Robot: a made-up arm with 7 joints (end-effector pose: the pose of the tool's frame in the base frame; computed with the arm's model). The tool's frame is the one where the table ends.
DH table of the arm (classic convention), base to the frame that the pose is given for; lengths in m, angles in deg. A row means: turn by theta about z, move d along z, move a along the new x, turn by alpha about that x. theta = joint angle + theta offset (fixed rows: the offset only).
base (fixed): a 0  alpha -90  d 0.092  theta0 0
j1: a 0.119  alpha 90  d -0.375  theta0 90
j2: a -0.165  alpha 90  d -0.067  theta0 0
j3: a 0.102  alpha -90  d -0.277  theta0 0
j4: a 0.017  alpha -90  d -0.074  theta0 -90
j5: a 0.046  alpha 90  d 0.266  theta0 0
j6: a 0.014  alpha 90  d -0.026  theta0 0
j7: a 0.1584  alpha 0  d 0  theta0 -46.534
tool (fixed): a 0  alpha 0  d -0.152  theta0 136.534
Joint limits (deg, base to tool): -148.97..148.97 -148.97..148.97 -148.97..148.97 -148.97..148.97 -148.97..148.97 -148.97..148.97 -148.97..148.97
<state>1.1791 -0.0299 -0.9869 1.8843 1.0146 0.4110 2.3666</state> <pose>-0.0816 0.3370 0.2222 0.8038 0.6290 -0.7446</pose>
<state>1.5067 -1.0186 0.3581 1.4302 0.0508 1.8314 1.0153</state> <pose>-0.6447 0.0800 0.1639 1.9675 0.4988 -0.4635</pose>
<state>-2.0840 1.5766 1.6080 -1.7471 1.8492 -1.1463 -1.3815</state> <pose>0.1622 -0.3690 0.3466 -2.0097 0.3562 2.6627</pose>
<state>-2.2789 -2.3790 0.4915 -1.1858 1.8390 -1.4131 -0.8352</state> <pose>0.0172 -0.6438 0.0222 -0.4794 0.0103 0.0975</pose>
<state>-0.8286 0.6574 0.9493 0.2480 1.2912 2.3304 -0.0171</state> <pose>-0.0084 0.0094 0.3665 -1.9902 0.0630 -0.9090</pose>
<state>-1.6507 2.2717 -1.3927 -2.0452 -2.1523 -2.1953 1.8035</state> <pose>0.1496 -0.5923 -0.1446 0.8802 -0.3828 1.3577</pose>
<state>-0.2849 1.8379 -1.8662 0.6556 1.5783 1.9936 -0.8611</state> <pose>-0.3134 -0.7019 0.3571 -1.5921 0.3734 3.0962</pose>
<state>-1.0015 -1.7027 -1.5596 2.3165 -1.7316 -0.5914 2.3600</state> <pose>0.6050 -0.3176 -0.0678 -2.0045 0.8422 0.5485</pose>
